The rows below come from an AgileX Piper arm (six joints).
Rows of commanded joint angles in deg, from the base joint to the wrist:
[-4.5 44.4 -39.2 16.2 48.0 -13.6]
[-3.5 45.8 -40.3 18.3 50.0 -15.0]
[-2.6 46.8 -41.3 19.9 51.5 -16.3]
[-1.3 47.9 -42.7 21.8 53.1 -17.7]
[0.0 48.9 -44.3 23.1 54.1 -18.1]
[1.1 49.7 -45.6 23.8 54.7 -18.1]
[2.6 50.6 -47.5 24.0 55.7 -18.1]
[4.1 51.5 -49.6 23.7 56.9 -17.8]
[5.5 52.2 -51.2 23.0 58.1 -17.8]
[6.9 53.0 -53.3 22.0 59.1 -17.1]
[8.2 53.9 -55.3 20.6 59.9 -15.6]
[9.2 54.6 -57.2 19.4 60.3 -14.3]
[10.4 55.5 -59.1 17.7 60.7 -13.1]
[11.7 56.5 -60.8 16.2 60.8 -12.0]
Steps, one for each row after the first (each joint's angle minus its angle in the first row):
[1.0 1.4 -1.1 2.1 2.0 -1.4]
[1.9 2.4 -2.1 3.7 3.5 -2.7]
[3.2 3.5 -3.5 5.6 5.1 -4.1]
[4.5 4.5 -5.1 6.9 6.1 -4.5]
[5.6 5.3 -6.4 7.6 6.7 -4.5]
[7.1 6.2 -8.3 7.8 7.7 -4.5]
[8.6 7.1 -10.4 7.5 8.9 -4.2]
[10.0 7.8 -12.0 6.8 10.1 -4.2]
[11.4 8.6 -14.1 5.8 11.1 -3.5]
[12.7 9.5 -16.1 4.4 11.9 -2.0]
[13.7 10.2 -18.0 3.2 12.3 -0.7]
[14.9 11.1 -19.9 1.5 12.7 0.5]
[16.2 12.1 -21.6 0.0 12.8 1.6]

